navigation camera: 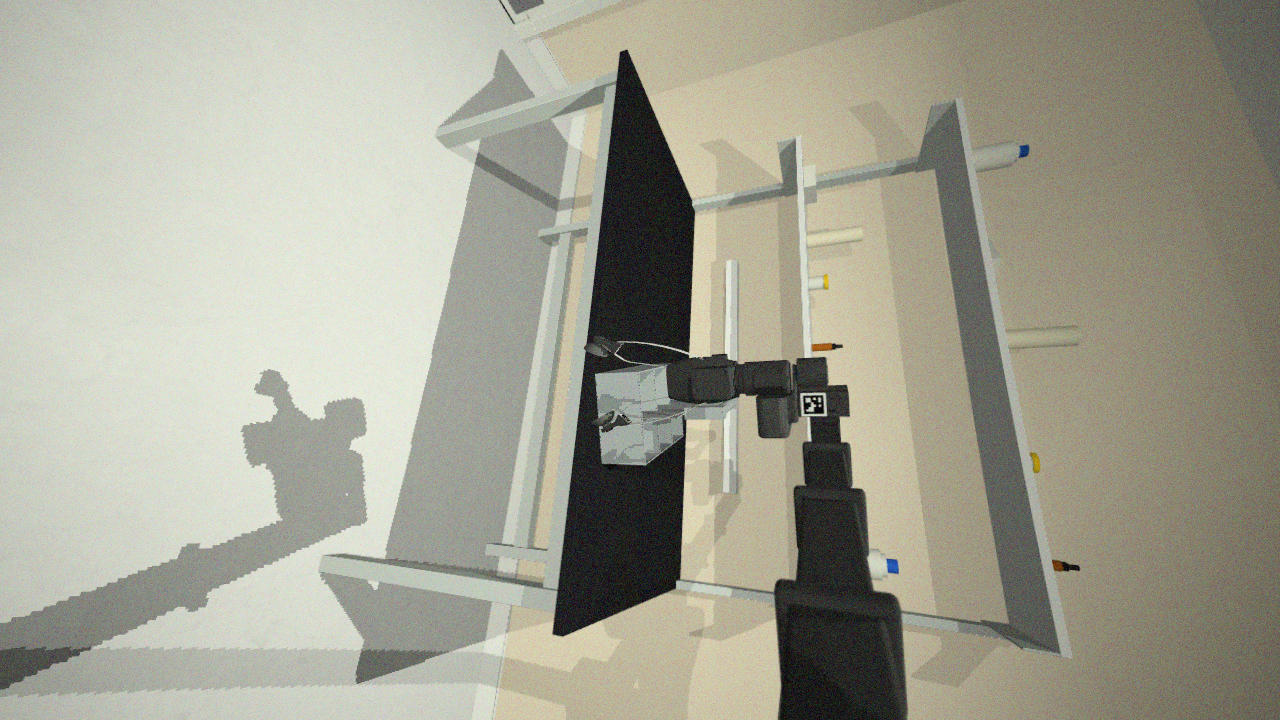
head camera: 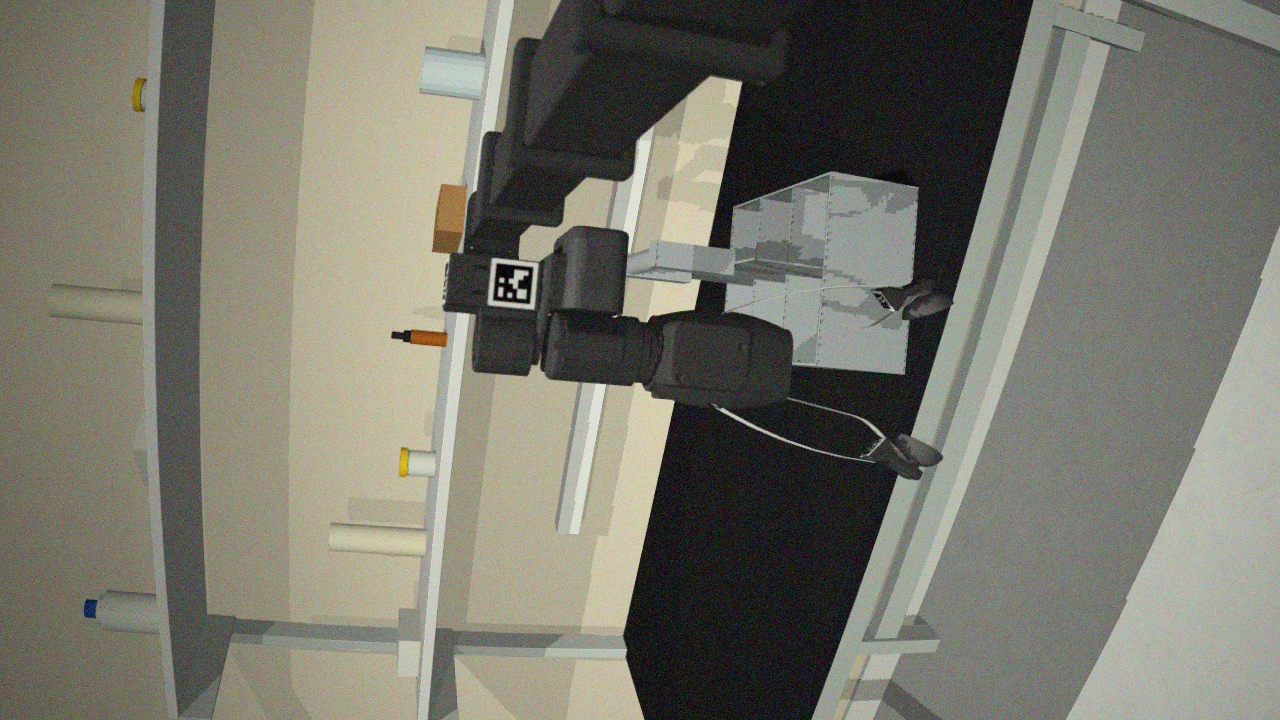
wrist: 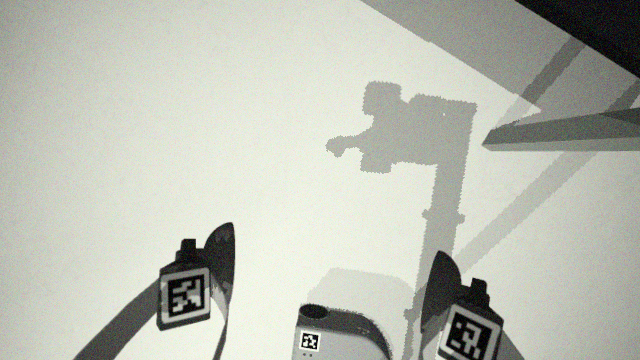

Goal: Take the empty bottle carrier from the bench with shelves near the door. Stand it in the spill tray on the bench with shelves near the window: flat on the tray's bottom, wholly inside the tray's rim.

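My gripper (head camera: 944,380), also in navigation camera view (navigation camera: 589,384) and wrist view (wrist: 330,264). Grey bottle carrier (head camera: 836,229), also in navigation camera view (navigation camera: 617,389). Grey bottle carrier out of frame in the wrist view.
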